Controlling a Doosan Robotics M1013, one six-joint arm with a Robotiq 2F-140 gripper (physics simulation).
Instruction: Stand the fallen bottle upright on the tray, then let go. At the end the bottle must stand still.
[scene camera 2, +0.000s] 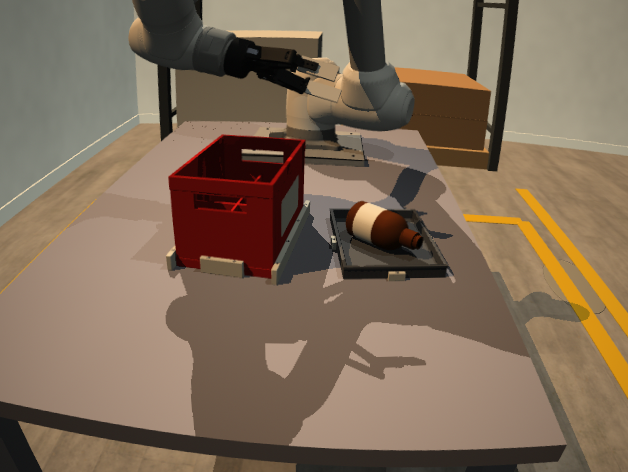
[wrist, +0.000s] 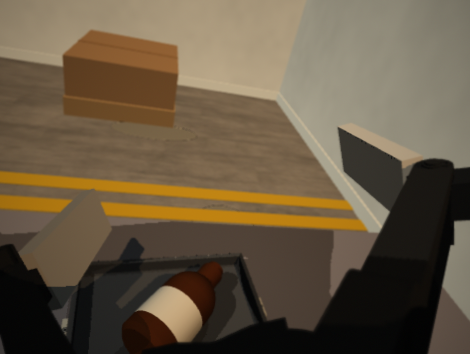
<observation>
In view: the gripper (scene camera 2: 338, 86), a brown bottle (scene camera 2: 380, 227) and a dark tray (scene camera 2: 358, 259).
The dark tray also shows in the wrist view (wrist: 109, 292). The gripper is seen too in the wrist view (wrist: 220, 179).
</observation>
